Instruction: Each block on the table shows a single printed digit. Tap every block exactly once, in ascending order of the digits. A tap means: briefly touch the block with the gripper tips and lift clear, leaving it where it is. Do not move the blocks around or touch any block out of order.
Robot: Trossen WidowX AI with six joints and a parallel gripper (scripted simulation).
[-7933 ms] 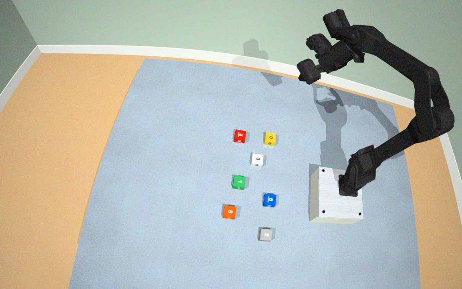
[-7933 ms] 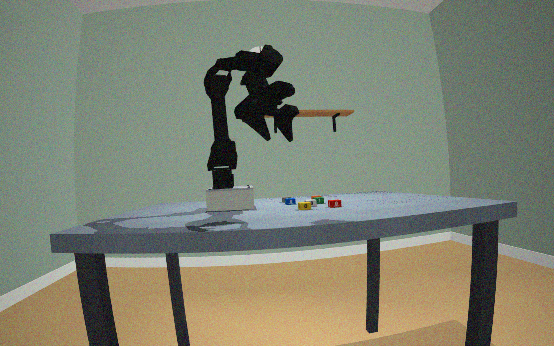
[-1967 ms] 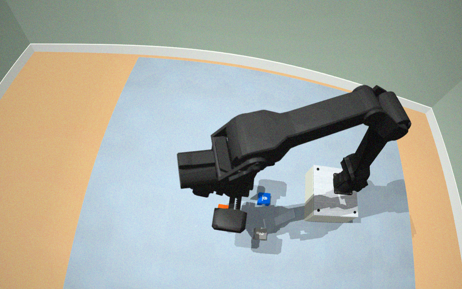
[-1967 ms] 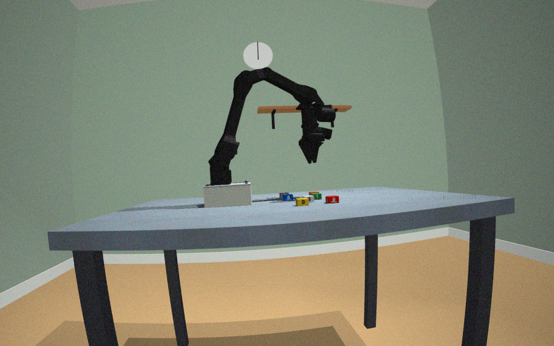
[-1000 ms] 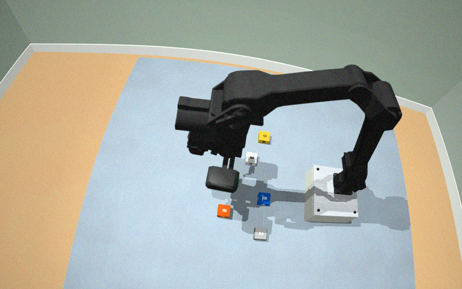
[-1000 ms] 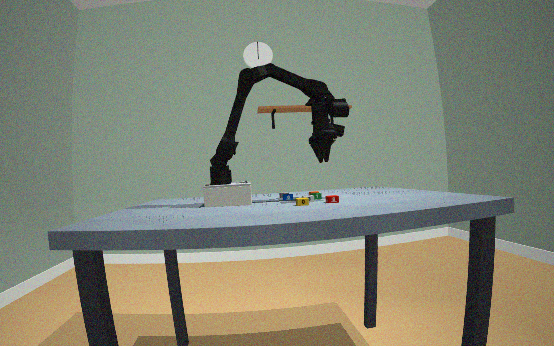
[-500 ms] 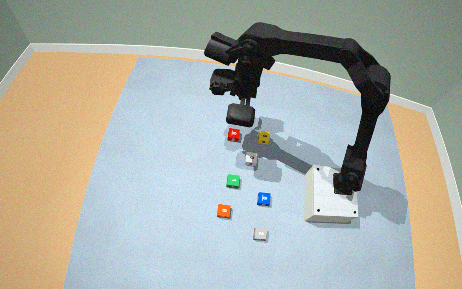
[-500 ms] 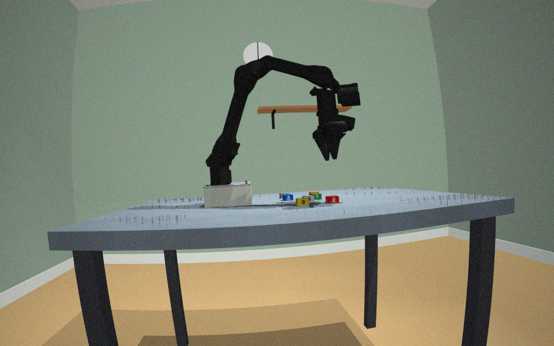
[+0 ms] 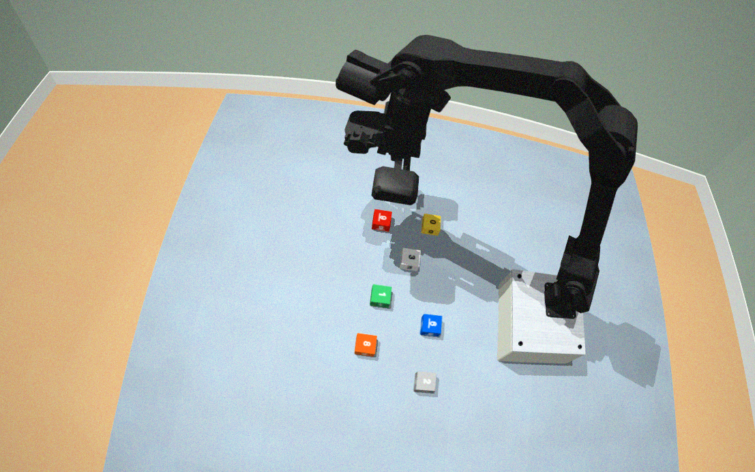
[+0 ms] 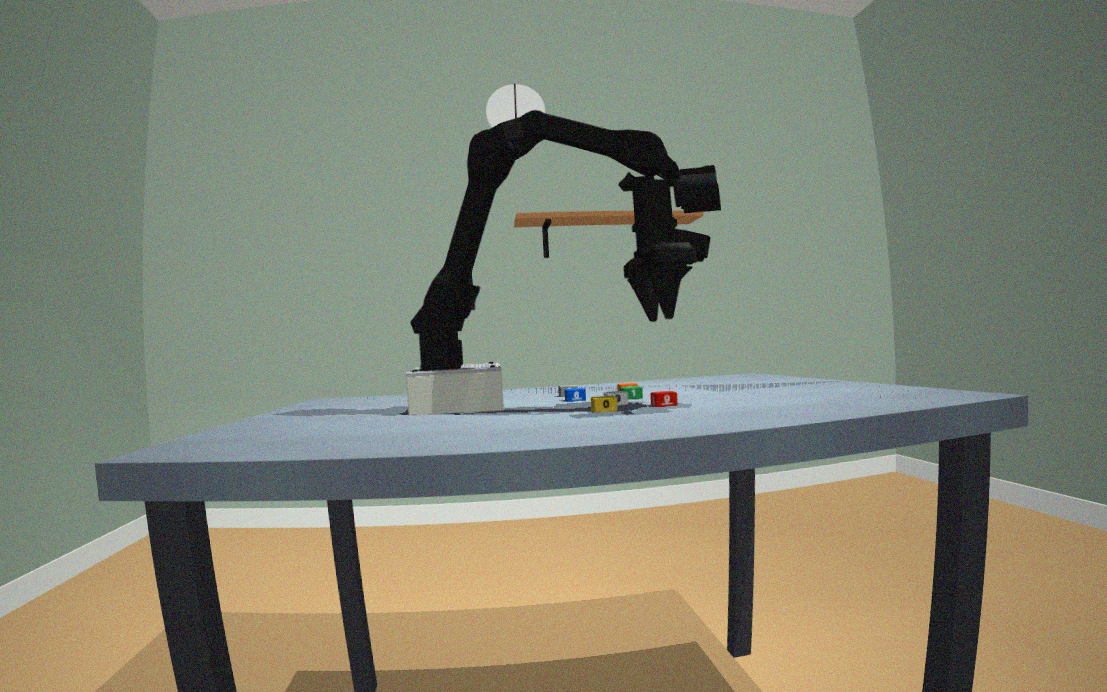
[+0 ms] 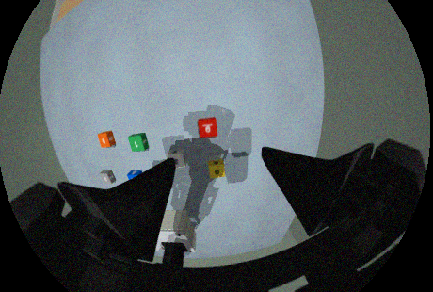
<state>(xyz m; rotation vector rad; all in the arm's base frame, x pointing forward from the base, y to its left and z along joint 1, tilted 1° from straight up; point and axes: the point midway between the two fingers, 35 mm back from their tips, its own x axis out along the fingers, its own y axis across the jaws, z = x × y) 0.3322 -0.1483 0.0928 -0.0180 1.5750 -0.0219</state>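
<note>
Now: the yellow block 120 mm below my gripper tip and 90 mm behind it. The rest, counted from my gripper tip: red block 120 mm below, 10 mm to the left; white block 120 mm below, 80 mm to the left, 60 mm behind; green block 160 mm to the left, 120 mm below, 10 mm behind.
</note>
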